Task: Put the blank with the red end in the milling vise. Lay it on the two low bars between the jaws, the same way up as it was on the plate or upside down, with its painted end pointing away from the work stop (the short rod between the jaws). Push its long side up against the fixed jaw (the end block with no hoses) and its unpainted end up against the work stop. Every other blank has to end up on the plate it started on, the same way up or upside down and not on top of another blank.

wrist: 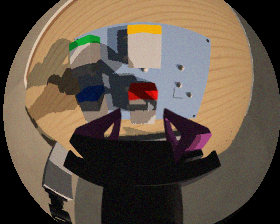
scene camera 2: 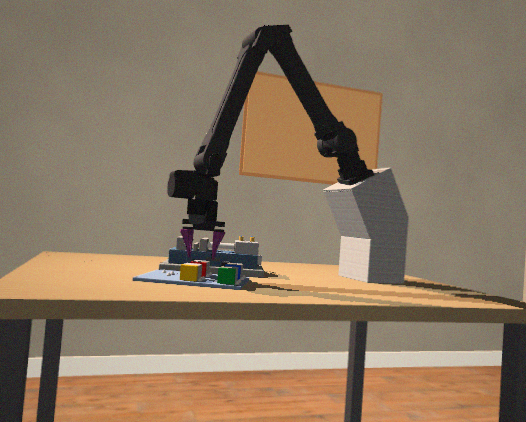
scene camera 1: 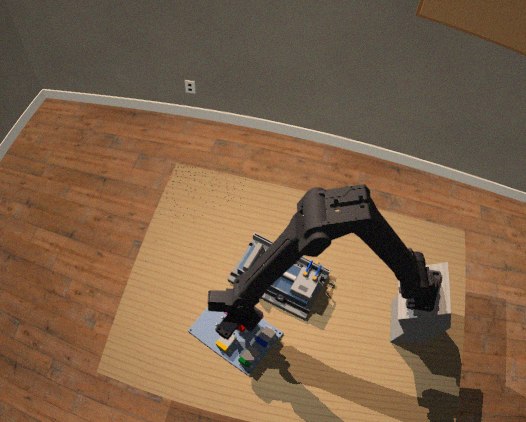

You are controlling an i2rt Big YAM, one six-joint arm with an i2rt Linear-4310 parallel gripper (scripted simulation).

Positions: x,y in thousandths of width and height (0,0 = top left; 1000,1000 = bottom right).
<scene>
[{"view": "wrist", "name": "blue-ended blank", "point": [330,449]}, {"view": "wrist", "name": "yellow-ended blank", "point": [516,185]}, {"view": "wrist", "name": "green-ended blank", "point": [305,261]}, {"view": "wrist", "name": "red-ended blank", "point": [509,431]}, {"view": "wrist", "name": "light blue plate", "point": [645,208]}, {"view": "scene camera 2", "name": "my gripper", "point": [383,613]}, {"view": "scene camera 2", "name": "light blue plate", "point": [298,655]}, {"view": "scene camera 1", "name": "light blue plate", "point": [387,778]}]
</scene>
